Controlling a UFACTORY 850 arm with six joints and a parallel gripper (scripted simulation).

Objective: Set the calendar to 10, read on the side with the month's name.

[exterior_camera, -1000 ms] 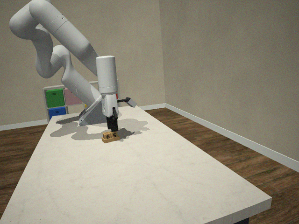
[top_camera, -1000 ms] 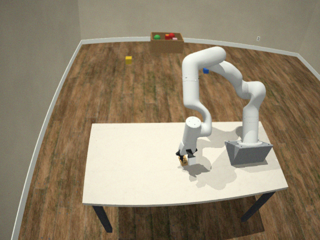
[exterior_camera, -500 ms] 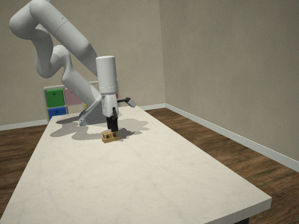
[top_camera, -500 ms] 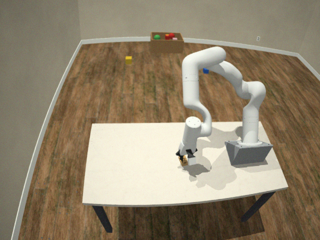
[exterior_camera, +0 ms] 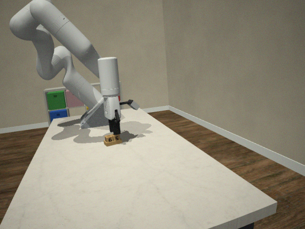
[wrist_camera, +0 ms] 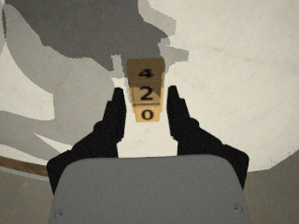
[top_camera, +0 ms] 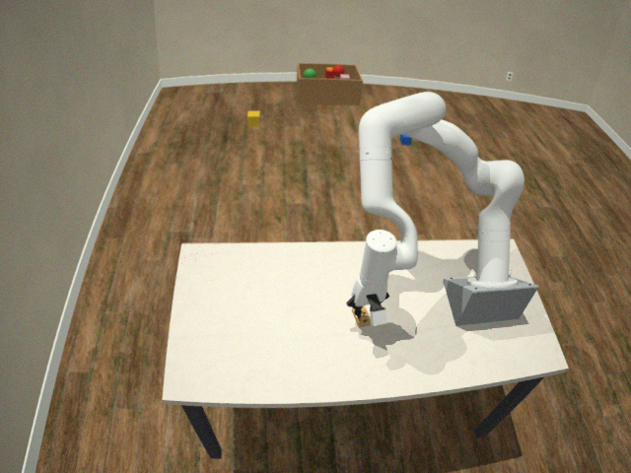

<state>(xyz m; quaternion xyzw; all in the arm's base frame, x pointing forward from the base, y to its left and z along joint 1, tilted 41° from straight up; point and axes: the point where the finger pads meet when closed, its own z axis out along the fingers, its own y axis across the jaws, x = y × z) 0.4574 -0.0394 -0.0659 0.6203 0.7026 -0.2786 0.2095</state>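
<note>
Now: the wooden tray 6 cm below my hand and 2 cm to the right of it. Also, from my hand: cube 4 cm below, 3 cm to the right, 1 cm ahead.
</note>
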